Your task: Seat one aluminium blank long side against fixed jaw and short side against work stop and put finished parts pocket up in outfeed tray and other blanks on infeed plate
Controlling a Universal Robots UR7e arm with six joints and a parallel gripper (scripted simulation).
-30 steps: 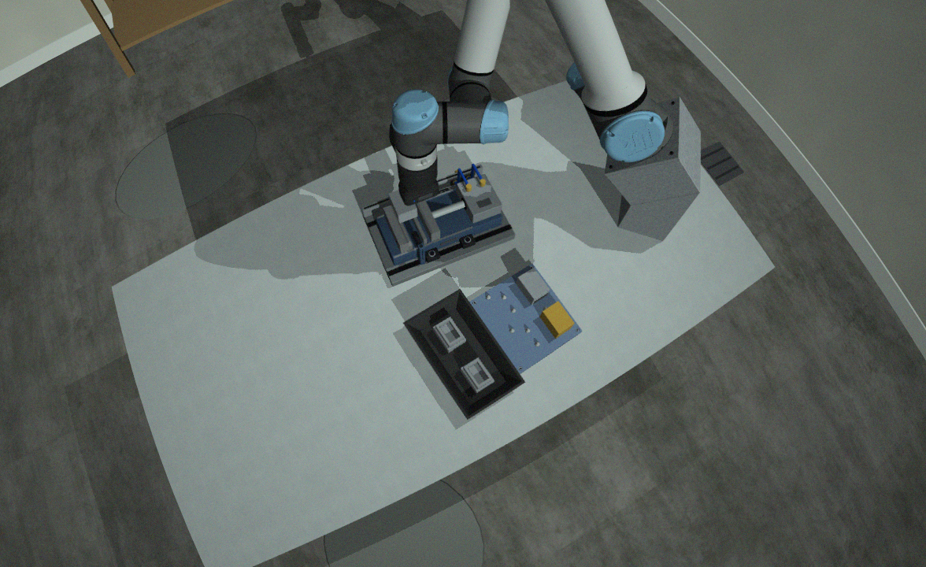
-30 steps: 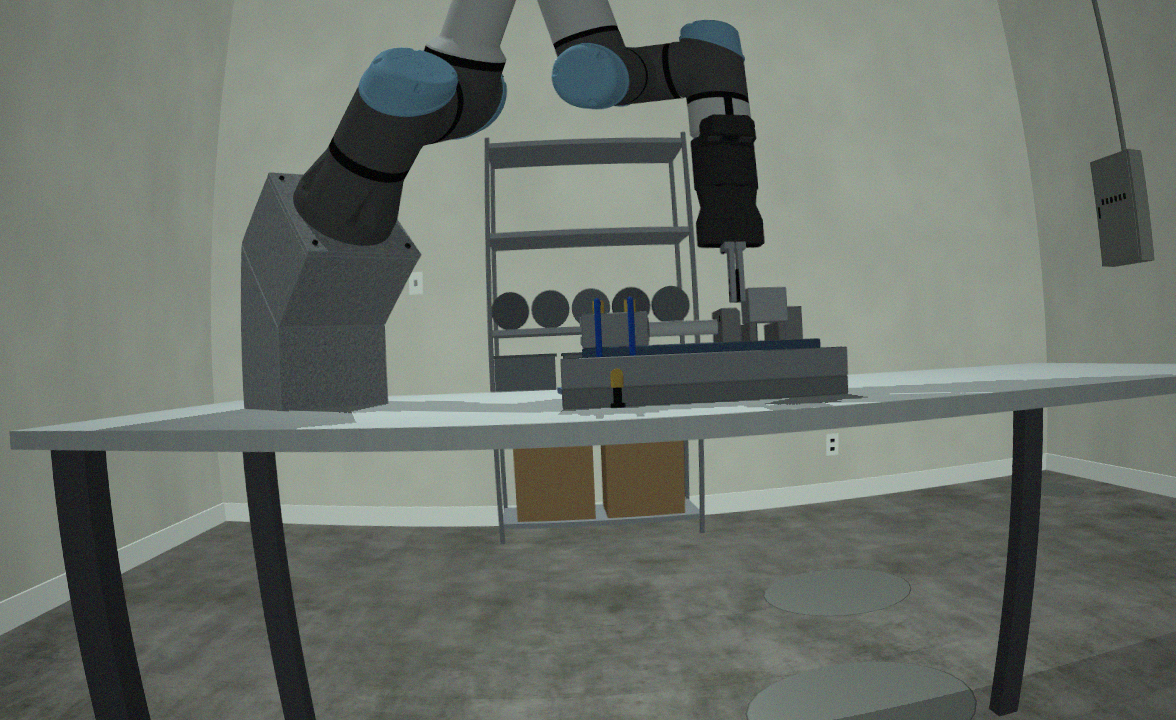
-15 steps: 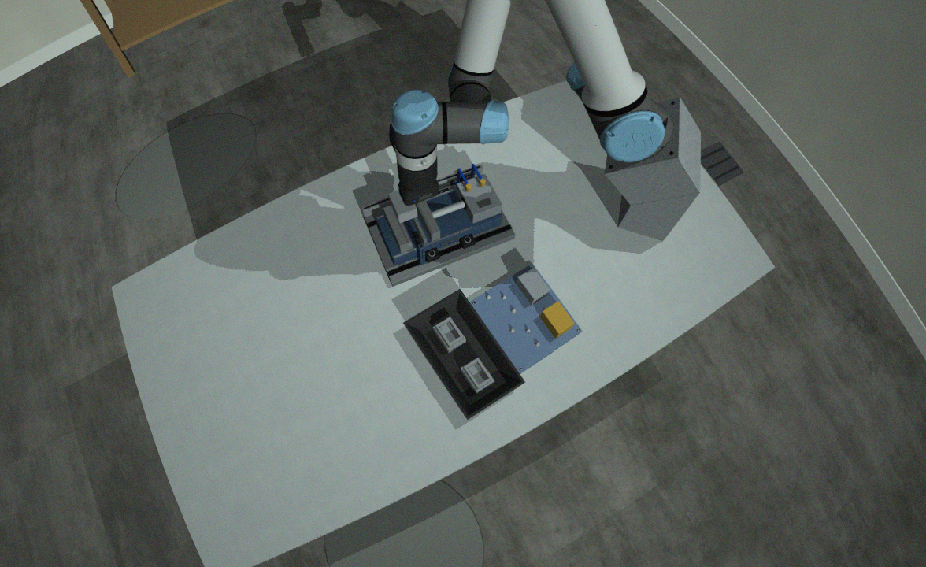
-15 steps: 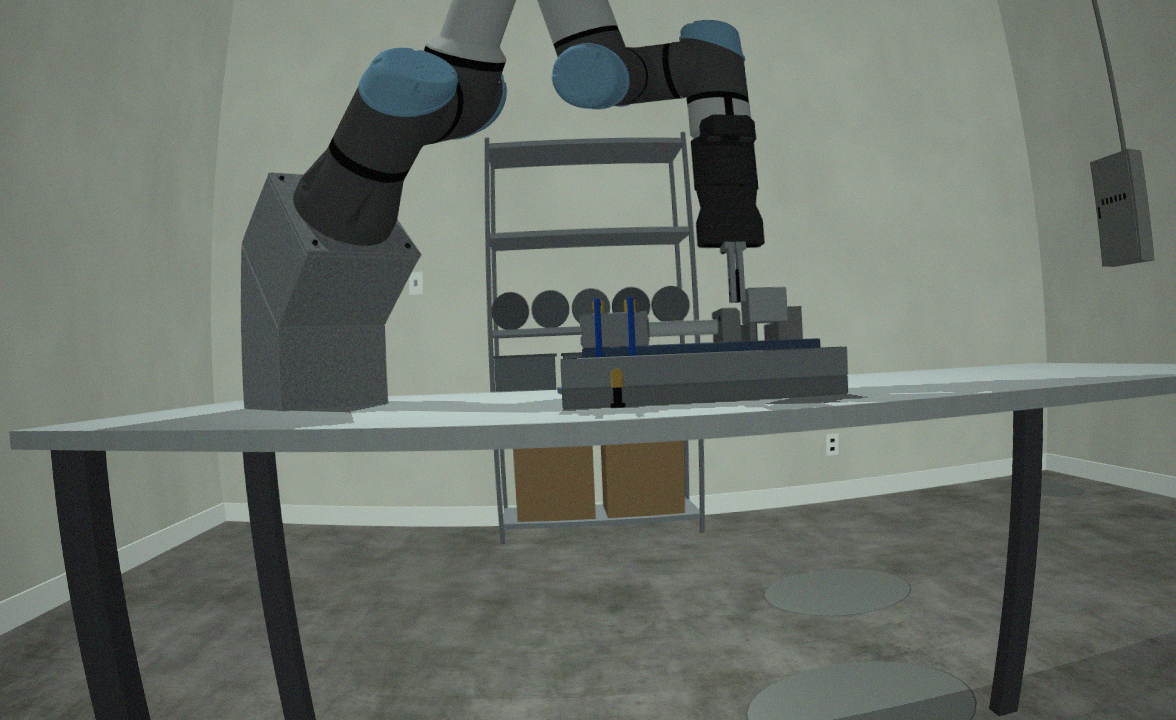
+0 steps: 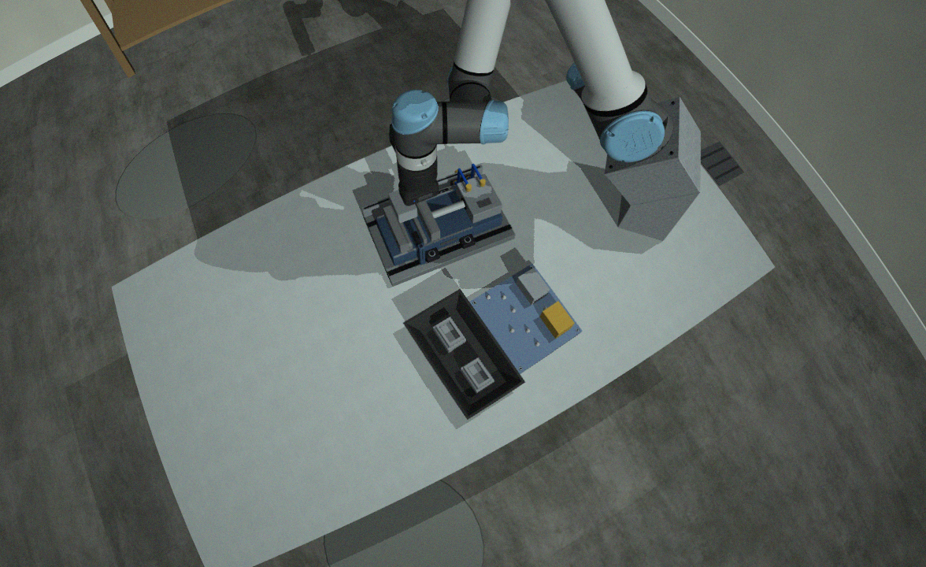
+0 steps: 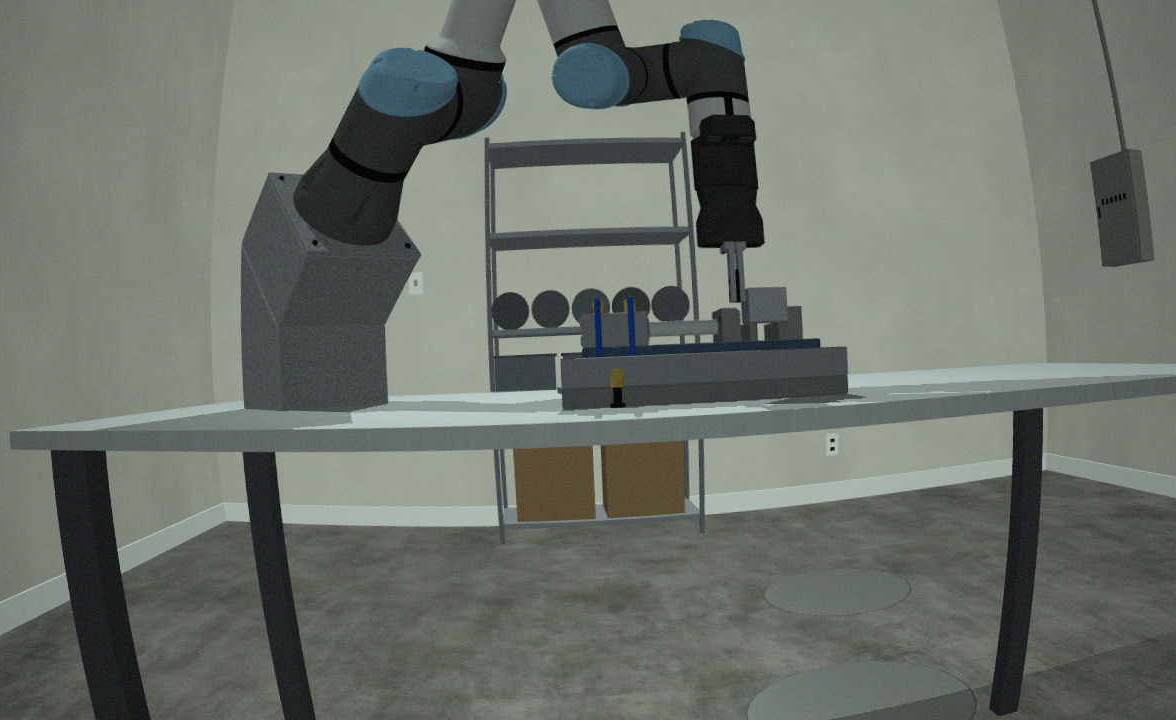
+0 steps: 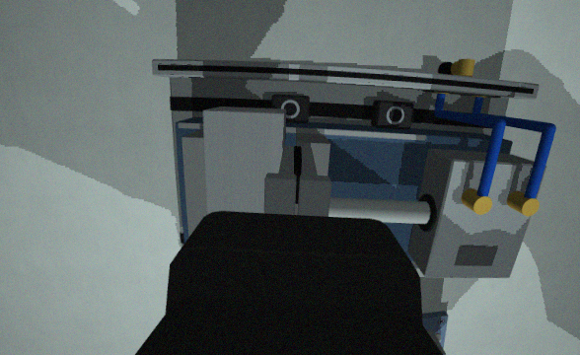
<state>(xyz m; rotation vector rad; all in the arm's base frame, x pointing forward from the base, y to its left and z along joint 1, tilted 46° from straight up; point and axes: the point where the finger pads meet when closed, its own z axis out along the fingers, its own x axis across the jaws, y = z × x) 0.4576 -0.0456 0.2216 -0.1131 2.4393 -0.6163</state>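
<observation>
My hand is 6 cm past the piston rod, 4 cm to the right of it and 4 cm above it. The rest, counted from my hand: fixed jaw: 6 cm ahead, 3 cm to the left, 4 cm below; then vise: 4 cm behind, 4 cm to the left, 8 cm below; then hose block: 13 cm behind, 5 cm to the left, 4 cm below.
</observation>
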